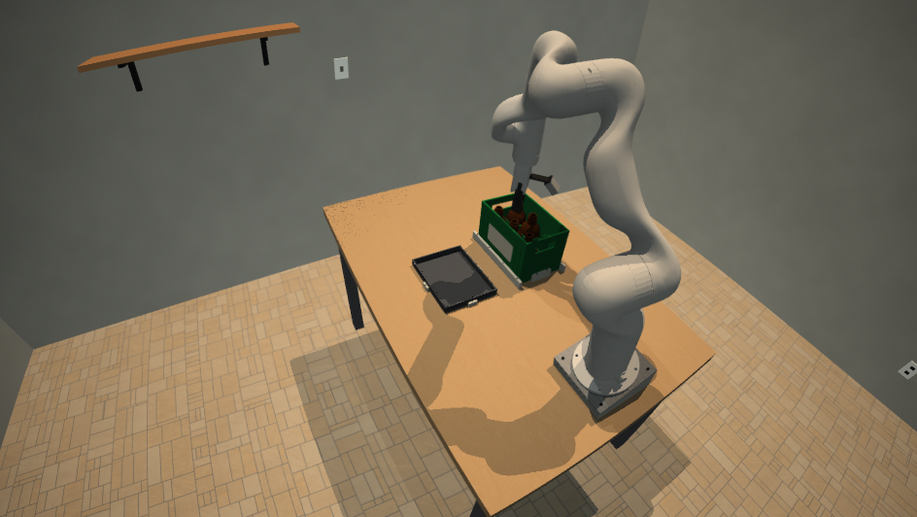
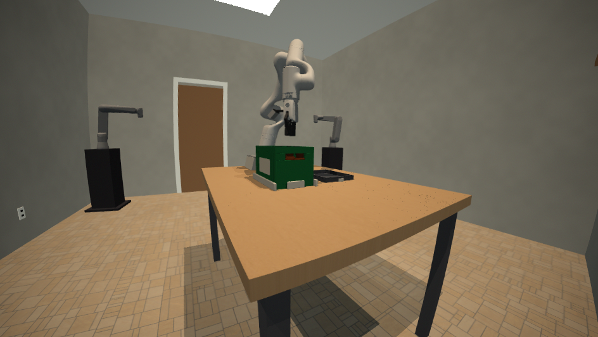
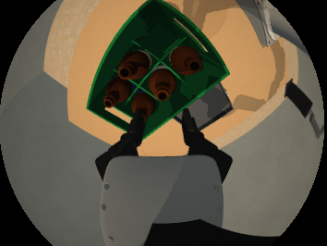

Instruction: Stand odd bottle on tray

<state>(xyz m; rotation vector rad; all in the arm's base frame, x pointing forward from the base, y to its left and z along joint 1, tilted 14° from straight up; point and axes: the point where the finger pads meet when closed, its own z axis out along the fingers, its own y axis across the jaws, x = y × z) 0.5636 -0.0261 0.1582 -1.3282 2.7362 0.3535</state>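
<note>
The green crate lies 1 cm ahead of my hand, 4 cm to the right of it and 16 cm below it. The rest, counted from my hand: brown bottle 8 cm behind, 1 cm to the right, 16 cm below; then black tray 4 cm behind, 23 cm to the left, 23 cm below.
</note>
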